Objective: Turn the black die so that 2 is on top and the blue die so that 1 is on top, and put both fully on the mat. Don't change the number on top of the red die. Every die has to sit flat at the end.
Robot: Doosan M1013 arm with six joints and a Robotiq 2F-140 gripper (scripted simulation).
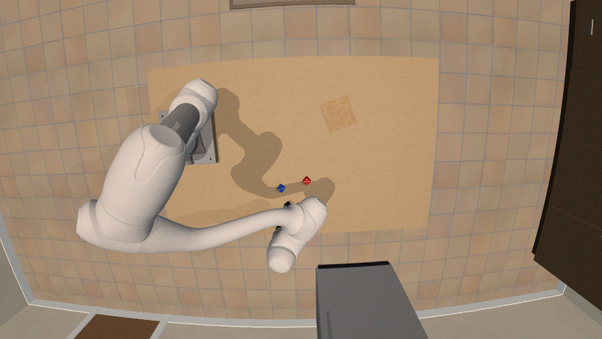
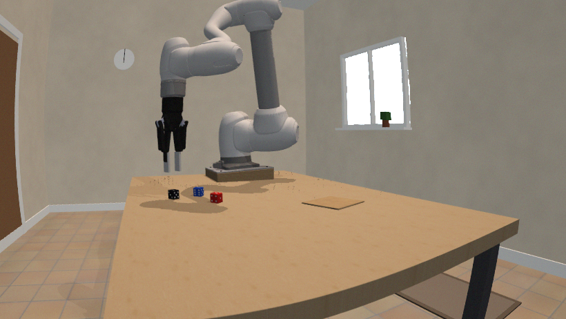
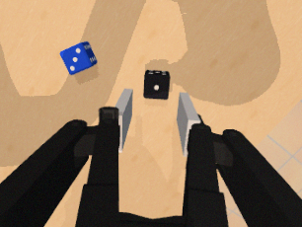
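My gripper is now 11 cm above the black die. The rest, counted from my hand: red die 12 cm ahead, 11 cm to the left, 11 cm below; then blue die 11 cm below, 10 cm to the left, 1 cm behind; then cork mat 41 cm to the left, 33 cm ahead, 12 cm below.
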